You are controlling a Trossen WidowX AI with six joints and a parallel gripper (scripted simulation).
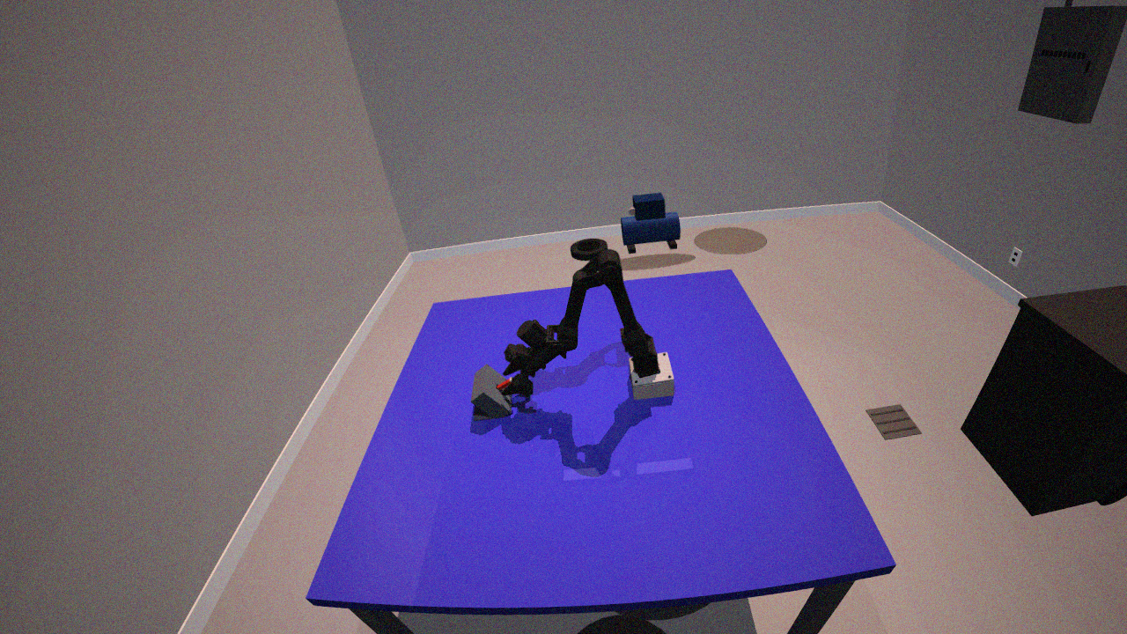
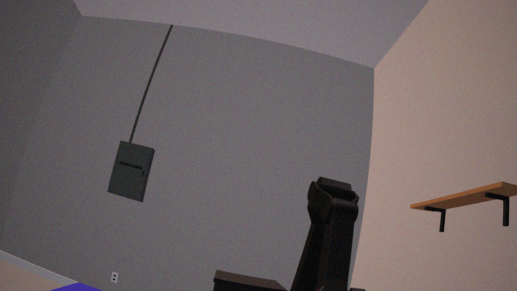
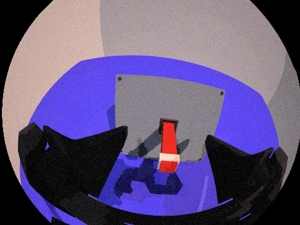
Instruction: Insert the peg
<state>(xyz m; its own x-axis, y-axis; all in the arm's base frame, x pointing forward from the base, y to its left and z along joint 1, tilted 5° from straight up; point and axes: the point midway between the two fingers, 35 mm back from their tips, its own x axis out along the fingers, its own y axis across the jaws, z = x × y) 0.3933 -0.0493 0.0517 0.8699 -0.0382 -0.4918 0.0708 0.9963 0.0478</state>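
My gripper tip is now 1 cm past the red peg. From my gripper tip the other things lie so: grey sloped panel (4 cm ahead, 3 cm below).
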